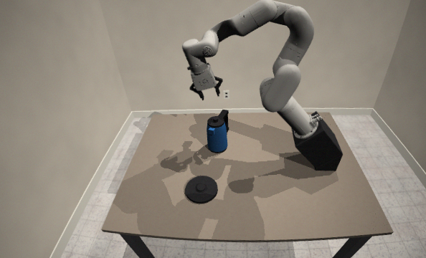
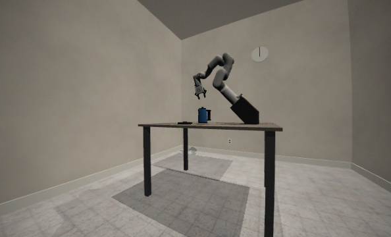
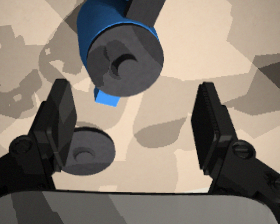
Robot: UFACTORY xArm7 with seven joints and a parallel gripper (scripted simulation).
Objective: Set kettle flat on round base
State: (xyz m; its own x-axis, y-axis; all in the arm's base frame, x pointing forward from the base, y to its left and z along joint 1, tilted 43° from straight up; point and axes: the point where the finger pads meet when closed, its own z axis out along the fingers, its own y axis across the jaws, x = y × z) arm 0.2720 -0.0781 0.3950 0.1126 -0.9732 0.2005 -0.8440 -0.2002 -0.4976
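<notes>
The blue kettle lies 22 cm below my hand, 3 cm behind it and 1 cm to the right of it. The rest, counted from my hand: black round base: 33 cm to the left, 30 cm below, 3 cm behind.
</notes>
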